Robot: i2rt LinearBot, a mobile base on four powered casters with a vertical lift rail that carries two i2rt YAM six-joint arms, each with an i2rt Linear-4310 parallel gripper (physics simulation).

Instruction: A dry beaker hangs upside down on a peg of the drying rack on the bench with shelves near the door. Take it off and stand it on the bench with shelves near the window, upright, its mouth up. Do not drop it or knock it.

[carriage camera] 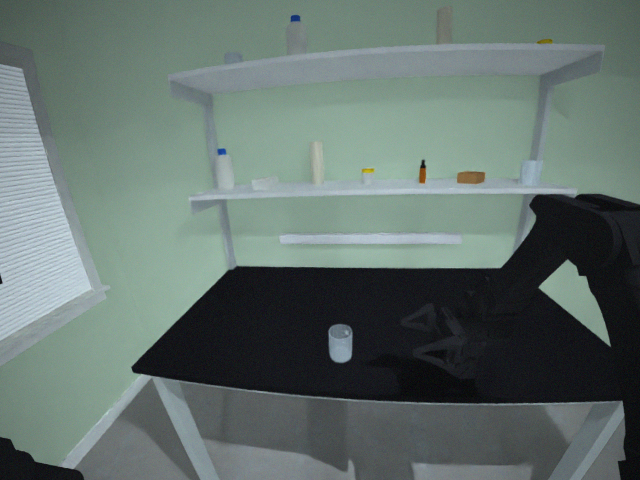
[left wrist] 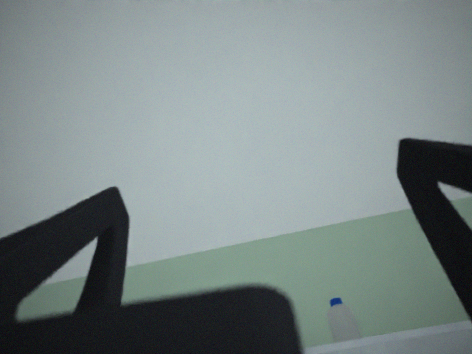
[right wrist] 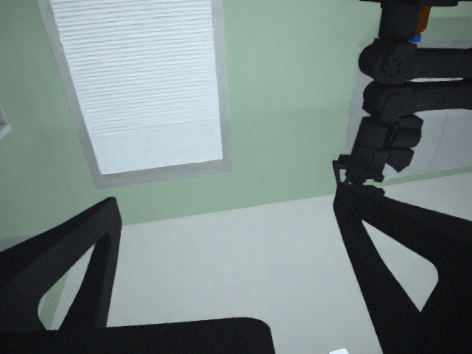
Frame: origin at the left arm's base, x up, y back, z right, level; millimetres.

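Where they show: left gripper, fingertip midpoint: (left wrist: 257, 179); right gripper, fingertip midpoint: (carriage camera: 406, 336) (right wrist: 229, 201).
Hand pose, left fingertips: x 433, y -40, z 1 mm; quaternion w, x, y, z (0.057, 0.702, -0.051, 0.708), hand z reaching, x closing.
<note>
Things, the pixels of their top centre, and the offset from my left fingertips. "spot": a spot on its surface instead. Level surfaces: height alone.
- clear beaker, top centre: (carriage camera: 340, 331) dz +322, dx -518, dy -505 mm
- bench with shelves, surface height: dx -608 mm
- lower shelf, surface height: dx -152 mm
- yellow-capped jar, surface spot: (carriage camera: 367, 176) spot: dz +453, dx -119, dy -960 mm
A clear beaker (carriage camera: 340, 343) stands upright, mouth up, on the black top of the bench with shelves (carriage camera: 289, 294), left of its middle and nearer the front edge. My right gripper (carriage camera: 409, 338) (right wrist: 229, 201) is open and empty, to the right of the beaker and apart from it. My left gripper (left wrist: 257, 179) is open with nothing between its fingers; in the left wrist view it points towards the pale ceiling and the upper wall. The drying rack and its pegs do not show in the carriage view.
A window (carriage camera: 41, 206) (right wrist: 145, 90) is on the left wall. Above the bench, the lower shelf (carriage camera: 392, 189) holds bottles, a yellow-capped jar (carriage camera: 367, 176) and another beaker (carriage camera: 530, 172). The upper shelf (carriage camera: 382, 64) also holds bottles. My left arm (right wrist: 390, 100) shows in the right wrist view.
</note>
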